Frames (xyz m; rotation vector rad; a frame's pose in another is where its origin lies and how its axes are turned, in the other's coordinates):
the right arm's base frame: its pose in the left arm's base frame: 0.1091 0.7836 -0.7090 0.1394 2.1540 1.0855
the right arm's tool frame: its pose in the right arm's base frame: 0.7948 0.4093 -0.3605 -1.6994 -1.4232 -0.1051
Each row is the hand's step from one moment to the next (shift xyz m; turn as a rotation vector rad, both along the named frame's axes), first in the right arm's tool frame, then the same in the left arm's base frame.
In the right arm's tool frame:
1: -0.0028 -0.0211 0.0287 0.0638 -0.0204 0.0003
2: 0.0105 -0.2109 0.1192 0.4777 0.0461 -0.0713
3: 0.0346 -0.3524 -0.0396 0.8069 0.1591 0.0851
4: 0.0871 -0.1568 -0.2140 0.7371 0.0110 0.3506
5: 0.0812 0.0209 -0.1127 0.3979 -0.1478 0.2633
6: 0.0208 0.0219 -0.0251 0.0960 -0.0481 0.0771
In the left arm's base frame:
1: 0.0156 -0.0068 0.0314 0.0172 0.0633 0.0134
2: 0.1848 -0.0042 0.1569 -0.0530 0.4822 -0.0087
3: 0.3518 0.0457 0.0327 -0.2069 0.7823 0.1697
4: 0.1894 0.1207 -0.1659 -0.1071 0.6757 0.4453
5: -0.0034 0.0969 -0.1016 0.0796 0.3560 0.3412
6: -0.0178 0.0240 -0.0255 0.0289 0.0841 0.0978

